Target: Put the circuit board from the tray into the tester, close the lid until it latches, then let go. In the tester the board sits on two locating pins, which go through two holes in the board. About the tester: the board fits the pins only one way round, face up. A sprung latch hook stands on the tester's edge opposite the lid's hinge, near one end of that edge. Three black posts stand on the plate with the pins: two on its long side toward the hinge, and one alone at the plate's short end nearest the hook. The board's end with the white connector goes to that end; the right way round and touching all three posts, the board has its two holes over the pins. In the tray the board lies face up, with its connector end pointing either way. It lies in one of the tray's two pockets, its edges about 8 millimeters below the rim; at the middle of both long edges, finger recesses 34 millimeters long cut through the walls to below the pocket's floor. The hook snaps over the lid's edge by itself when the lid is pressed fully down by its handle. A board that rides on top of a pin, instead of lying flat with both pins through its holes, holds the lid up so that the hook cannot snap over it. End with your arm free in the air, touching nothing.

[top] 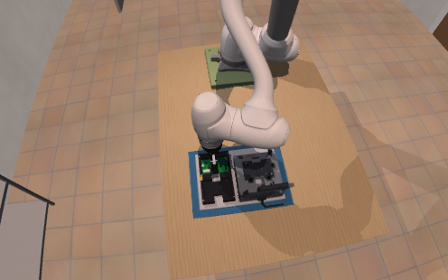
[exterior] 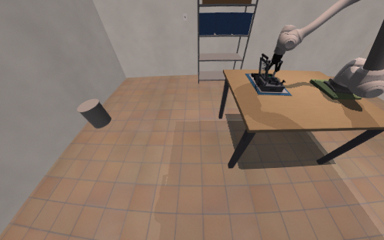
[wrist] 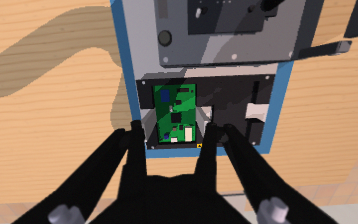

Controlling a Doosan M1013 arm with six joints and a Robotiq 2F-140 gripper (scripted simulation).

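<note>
The green circuit board is 2 cm below my hand. Also, from my hand: tester lid (16 cm ahead, 19 cm to the left, 14 cm above); pin plate (4 cm ahead, 18 cm to the left, 3 cm above).
</note>
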